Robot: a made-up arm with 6 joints.
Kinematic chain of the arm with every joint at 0, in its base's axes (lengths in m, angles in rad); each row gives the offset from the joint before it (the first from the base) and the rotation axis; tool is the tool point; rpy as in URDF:
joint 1: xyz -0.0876 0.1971 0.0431 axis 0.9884 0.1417 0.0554
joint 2: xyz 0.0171 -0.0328 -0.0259 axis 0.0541 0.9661 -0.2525
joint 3: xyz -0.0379 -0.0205 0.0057 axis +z
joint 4: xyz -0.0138 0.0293 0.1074 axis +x
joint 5: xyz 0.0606 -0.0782 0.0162 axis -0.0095 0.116 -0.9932
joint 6: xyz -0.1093 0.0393 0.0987 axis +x
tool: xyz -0.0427 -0.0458 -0.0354 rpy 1.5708 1.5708 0
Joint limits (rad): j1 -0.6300..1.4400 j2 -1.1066..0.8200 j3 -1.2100..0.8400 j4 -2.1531..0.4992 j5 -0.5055..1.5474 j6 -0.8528..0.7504
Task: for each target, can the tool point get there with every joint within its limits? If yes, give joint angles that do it. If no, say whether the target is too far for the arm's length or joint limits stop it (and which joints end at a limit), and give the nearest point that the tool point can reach.
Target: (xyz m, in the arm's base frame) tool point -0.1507 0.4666 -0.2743
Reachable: no: joint limits stop it (at a limit: joint 2, joint 3, joint 4, joint 6) | nearest point -0.2087 0.2965 -0.0952 | short by 0.254 m
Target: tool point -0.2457 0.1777 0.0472
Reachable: yes | joints 0.5461 -0.4371 0.4668 -1.6118 0.5549 0.4876
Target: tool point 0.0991 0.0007 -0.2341
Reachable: no: joint limits stop it (at a limit: joint 1, joint 2, joint 5, joint 6) | nearest point 0.0737 0.0306 -0.1715 | short by 0.074 m
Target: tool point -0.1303 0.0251 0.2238
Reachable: yes | joints 1.1781 -0.2585 -0.7740 -1.4237 -0.2596 -0.5839
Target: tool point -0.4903 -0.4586 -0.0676
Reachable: no: too far | nearest point -0.2616 -0.0738 -0.0008 | short by 0.453 m
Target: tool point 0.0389 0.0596 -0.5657
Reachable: no: too far | nearest point 0.0100 0.0970 -0.2046 | short by 0.364 m
